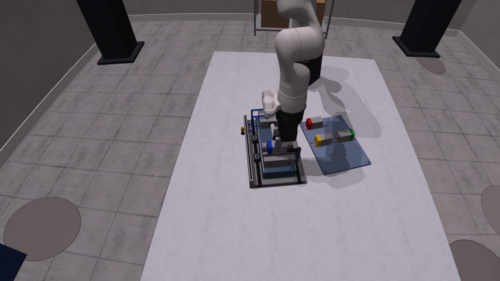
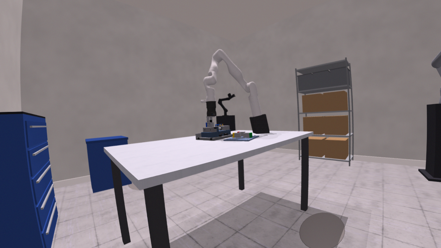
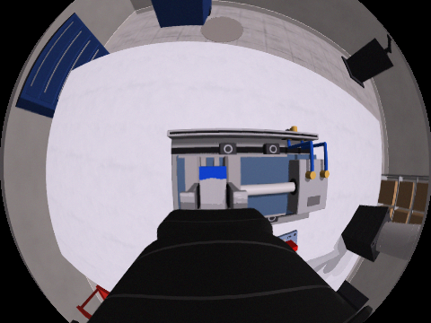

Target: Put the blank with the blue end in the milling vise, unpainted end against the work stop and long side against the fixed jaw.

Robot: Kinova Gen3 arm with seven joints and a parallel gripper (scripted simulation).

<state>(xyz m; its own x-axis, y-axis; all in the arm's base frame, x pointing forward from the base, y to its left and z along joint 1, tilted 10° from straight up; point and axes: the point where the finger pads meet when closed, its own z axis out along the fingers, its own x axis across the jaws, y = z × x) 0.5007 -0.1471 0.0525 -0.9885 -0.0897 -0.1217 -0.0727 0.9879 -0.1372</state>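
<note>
My gripper is now 2 cm above the blue-ended blank. Round my hand: vise base rail (10 cm below, 9 cm to the right, 7 cm behind); work stop rod (5 cm to the left, 5 cm below, 1 cm behind); fixed jaw (6 cm below, 3 cm ahead, 1 cm to the left).
</note>
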